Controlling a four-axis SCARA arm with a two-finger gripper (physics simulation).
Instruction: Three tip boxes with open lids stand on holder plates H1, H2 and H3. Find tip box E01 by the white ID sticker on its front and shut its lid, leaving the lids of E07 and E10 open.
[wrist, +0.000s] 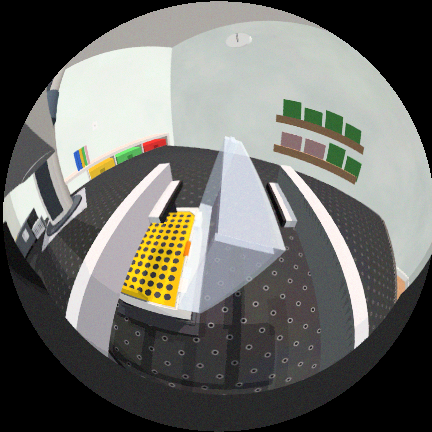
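Where they show: gripper, fingertip midpoint: (223, 172); arm's base, link origin: (63, 215).
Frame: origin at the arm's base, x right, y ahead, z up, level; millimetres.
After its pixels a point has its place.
A tip box with a yellow, black-holed top (159, 257) @[z 70, x -227, y 544 mm] and white walls stands left of centre in the wrist view, on a dark holder plate (165, 320) @[z 21, x -182, y 575 mm]. Its translucent lid (245, 200) is open and stands steeply upright along the box's right side. My gripper (223, 172) @[z 135, x -289, y 572 mm] is shut with nothing held; its two fingertips stay a gap apart. The left fingertip shows over the far left corner of the box, the right one to the right of the lid. The lid shows in the gap between them; I cannot tell whether a finger touches it. No ID sticker shows, so the box's name cannot be read.
The arm's column (52, 192) @[z 124, x -25, y 77 mm] stands at the left on a light base plate. Yellow, green and red bins (129, 155) @[z 14, x -473, y -207 mm] line the back wall at the left. Wall shelves (320, 131) with green and pink boxes hang at the right. The other two tip boxes do not show.
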